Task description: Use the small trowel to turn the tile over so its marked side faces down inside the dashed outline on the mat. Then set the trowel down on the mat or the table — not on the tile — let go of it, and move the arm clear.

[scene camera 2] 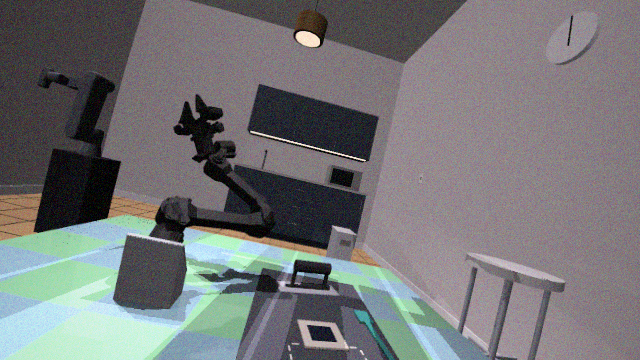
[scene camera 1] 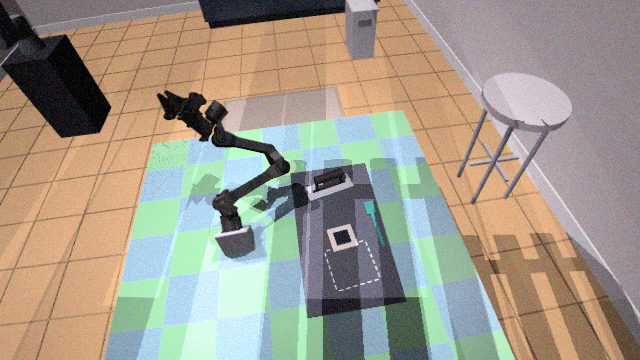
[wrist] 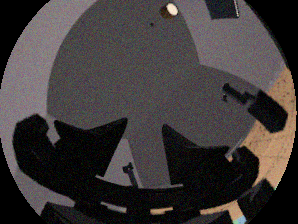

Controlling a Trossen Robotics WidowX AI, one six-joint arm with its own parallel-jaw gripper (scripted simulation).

my gripper: scene camera 2; scene camera 1; wrist 145, 123
dark-handled float: scene camera 2; scene camera 1; not seen in the wrist view (out of frame)
same spot on my gripper: [scene camera 2: 186, 118] = [scene camera 1: 169, 109]
same spot on dark-handled float: [scene camera 1: 333, 181] = [scene camera 2: 313, 285]
